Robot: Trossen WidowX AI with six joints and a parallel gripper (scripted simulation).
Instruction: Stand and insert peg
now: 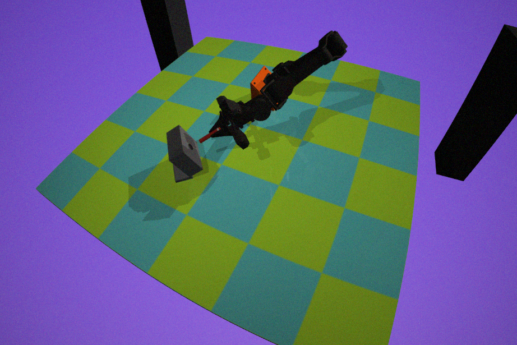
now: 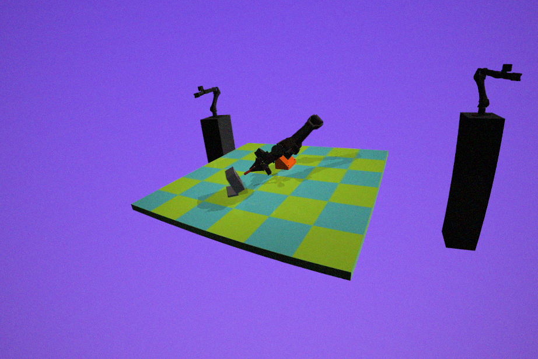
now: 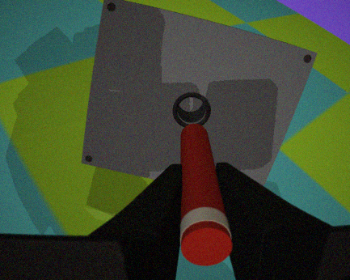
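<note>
Now: the grey sloped panel 6 cm ahead of my gripper tip, 8 cm to the right of it and 4 cm below it. The rest, counted from my gripper tip: grey foot: 8 cm ahead, 10 cm to the right, 11 cm below; then peg: 1 cm behind, 1 cm to the left.
</note>
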